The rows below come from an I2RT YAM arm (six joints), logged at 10 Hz.
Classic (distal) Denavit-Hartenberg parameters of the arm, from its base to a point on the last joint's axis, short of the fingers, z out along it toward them. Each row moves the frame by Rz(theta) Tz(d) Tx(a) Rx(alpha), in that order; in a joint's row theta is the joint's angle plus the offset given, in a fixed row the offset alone. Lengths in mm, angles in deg.
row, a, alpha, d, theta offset
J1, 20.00, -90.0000, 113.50, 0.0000
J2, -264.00, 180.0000, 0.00, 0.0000
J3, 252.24, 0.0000, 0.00, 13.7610
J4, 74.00, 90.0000, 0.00, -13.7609
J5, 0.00, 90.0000, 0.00, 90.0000
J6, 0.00, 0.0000, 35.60, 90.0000
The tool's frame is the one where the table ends.
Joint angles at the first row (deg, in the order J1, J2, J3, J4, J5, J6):
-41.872 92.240 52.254 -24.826 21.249 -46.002
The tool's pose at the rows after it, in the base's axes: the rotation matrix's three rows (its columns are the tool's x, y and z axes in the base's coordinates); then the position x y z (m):
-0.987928 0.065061 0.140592; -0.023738 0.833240 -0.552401; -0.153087 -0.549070 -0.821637; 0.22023 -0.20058 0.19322
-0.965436 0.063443 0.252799; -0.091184 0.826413 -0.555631; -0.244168 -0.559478 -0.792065; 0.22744 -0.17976 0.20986
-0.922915 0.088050 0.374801; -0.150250 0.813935 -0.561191; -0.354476 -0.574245 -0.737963; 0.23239 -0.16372 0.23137
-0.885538 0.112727 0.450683; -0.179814 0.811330 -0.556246; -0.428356 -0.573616 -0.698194; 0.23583 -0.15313 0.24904
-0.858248 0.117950 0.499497; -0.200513 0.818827 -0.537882; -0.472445 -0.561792 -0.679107; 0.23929 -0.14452 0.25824
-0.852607 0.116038 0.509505; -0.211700 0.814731 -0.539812; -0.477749 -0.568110 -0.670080; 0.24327 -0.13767 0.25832
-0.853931 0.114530 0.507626; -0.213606 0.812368 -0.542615; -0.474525 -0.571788 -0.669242; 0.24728 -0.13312 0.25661
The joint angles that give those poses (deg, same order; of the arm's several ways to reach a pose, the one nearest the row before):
-40.050 87.682 52.933 -25.846 19.414 -43.890
-36.218 83.263 51.919 -24.756 17.392 -42.443
-33.273 78.844 51.729 -22.793 15.281 -40.929
-31.242 76.213 52.694 -22.499 13.995 -39.182
-29.509 74.975 53.349 -22.521 12.831 -37.773
-27.751 74.864 53.108 -21.901 13.915 -37.015
-26.405 75.315 53.085 -21.648 15.086 -36.260

